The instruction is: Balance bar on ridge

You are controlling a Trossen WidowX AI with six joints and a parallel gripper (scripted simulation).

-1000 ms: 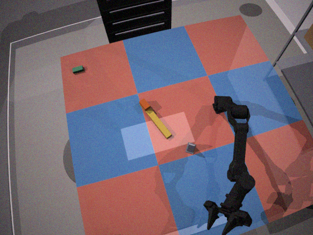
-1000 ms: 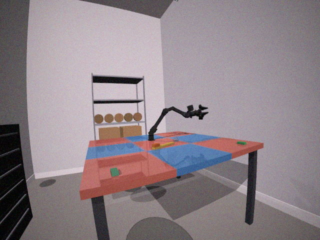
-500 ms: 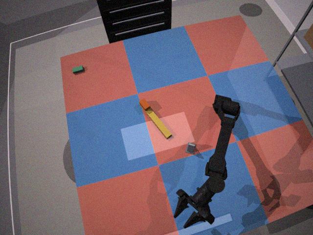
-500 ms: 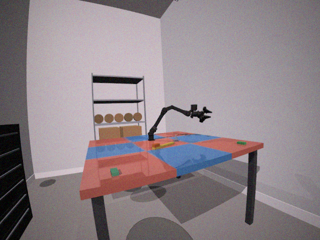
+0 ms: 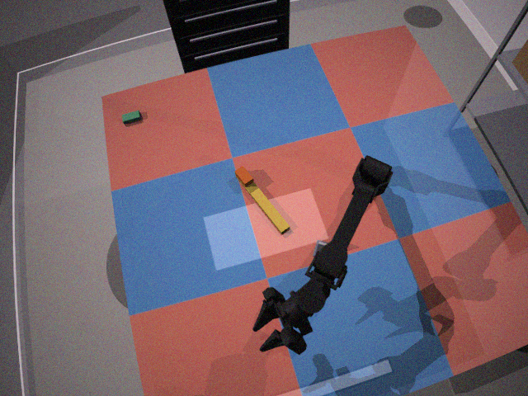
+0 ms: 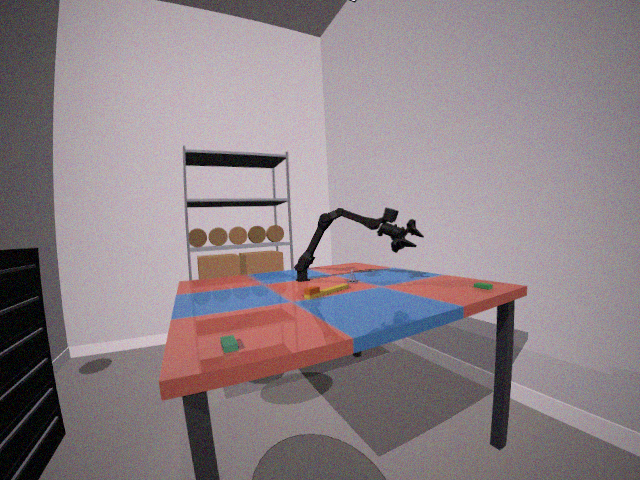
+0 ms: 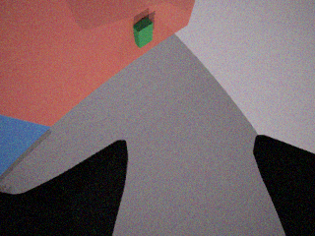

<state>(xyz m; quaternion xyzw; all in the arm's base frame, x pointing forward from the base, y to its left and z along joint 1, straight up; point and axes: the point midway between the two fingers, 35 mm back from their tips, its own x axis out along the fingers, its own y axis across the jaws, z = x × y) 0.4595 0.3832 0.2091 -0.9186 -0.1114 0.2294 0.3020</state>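
My gripper tip is now 260 mm past the grey wedge, 220 mm to the left of it and 170 mm above it. Round my gripper tip: green block: 250 mm ahead, 900 mm to the right, 190 mm below.
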